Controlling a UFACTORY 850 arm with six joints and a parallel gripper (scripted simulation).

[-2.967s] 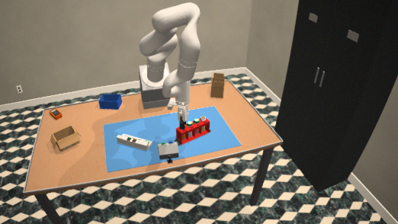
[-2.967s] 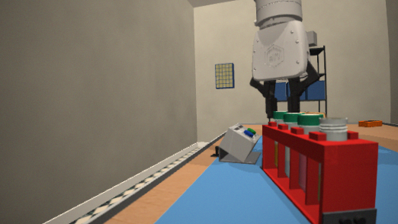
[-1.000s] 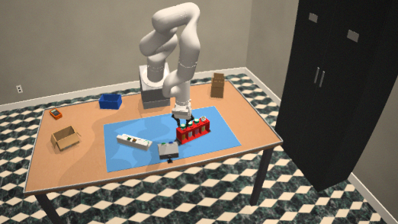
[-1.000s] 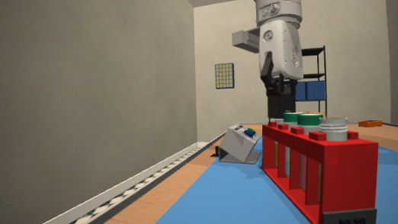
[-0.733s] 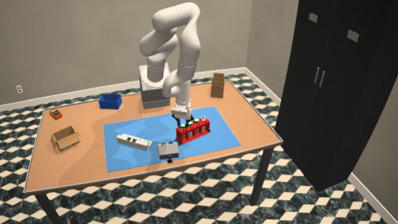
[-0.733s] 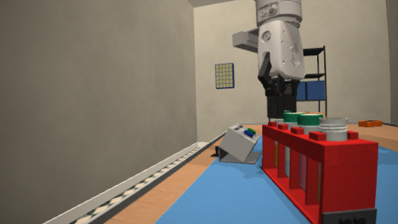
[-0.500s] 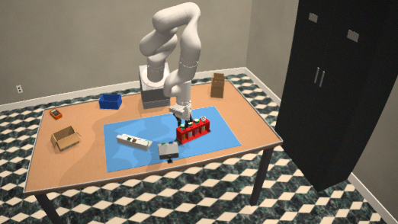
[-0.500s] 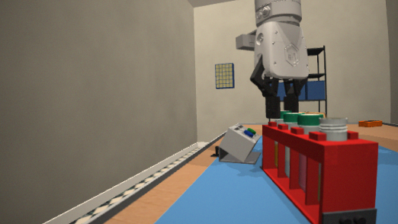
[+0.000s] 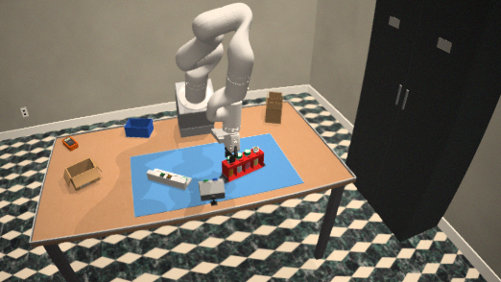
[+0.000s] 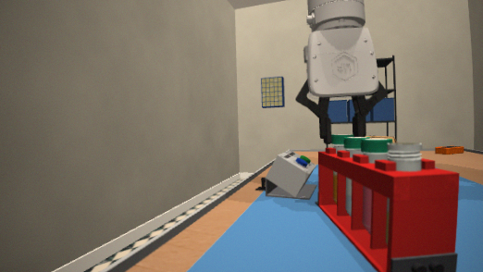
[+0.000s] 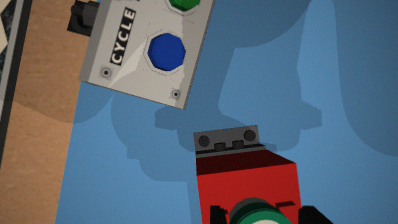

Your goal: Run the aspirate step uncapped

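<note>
My gripper is now 1 cm above the tube cap. Round my hand: green ready key: 8 cm ahead, 13 cm to the right, 6 cm below; key housing: 10 cm ahead, 11 cm to the right, 8 cm below; blue cycle key: 8 cm ahead, 9 cm to the right, 6 cm below.
</note>
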